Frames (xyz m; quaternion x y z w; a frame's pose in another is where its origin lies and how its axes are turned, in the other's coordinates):
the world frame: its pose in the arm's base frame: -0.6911 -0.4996 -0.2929 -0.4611 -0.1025 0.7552 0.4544
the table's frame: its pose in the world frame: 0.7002 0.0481 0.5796 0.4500 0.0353 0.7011 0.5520
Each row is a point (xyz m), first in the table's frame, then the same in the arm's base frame.
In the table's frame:
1: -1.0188 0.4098 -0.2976
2: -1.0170 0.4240 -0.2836
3: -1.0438 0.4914 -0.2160
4: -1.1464 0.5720 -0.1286
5: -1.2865 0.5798 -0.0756
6: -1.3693 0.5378 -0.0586
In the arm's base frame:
1: -0.2667 0.1009 0.0690
2: -0.2740 0.1104 0.0851
3: -0.2751 0.1667 0.1667
4: -0.2118 0.2604 0.2757
5: -0.0963 0.3486 0.3129
6: -0.0198 0.3974 0.2870

